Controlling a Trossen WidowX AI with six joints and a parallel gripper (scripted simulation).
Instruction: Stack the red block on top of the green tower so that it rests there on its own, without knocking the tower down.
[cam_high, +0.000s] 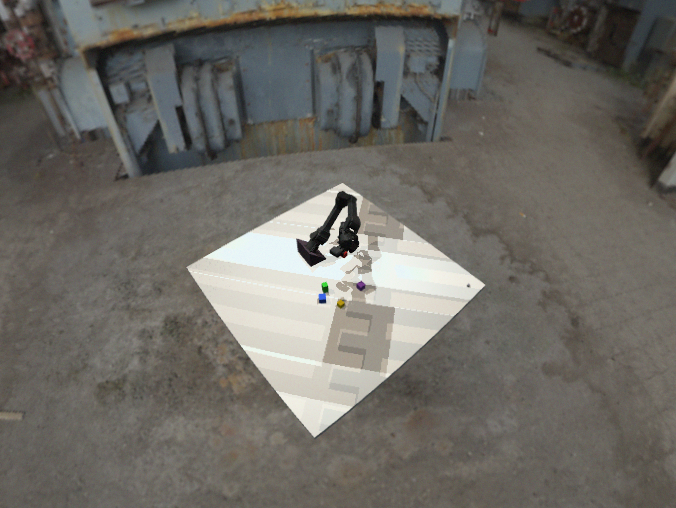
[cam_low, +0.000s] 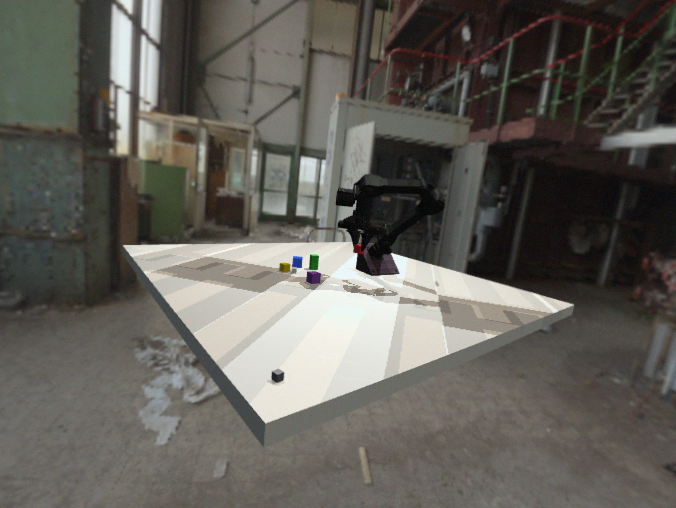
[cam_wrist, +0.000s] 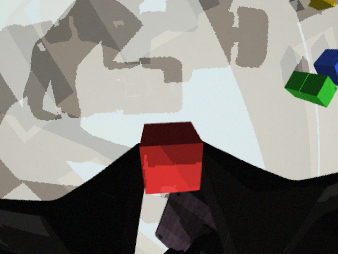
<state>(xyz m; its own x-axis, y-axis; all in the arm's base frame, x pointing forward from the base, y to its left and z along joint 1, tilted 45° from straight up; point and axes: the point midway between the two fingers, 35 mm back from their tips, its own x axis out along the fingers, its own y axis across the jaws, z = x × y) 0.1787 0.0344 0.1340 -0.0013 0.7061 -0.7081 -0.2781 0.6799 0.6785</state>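
Now: gripper tip 23 cm to the left of the blue block, 13 cm short of it and 9 cm above it. The rest, counted from my gripper tip: yellow block: 21 cm ahead, 17 cm to the right, 10 cm below; then purple block: 18 cm ahead, 10 cm below, 1 cm to the right; then red block: 1 cm above.
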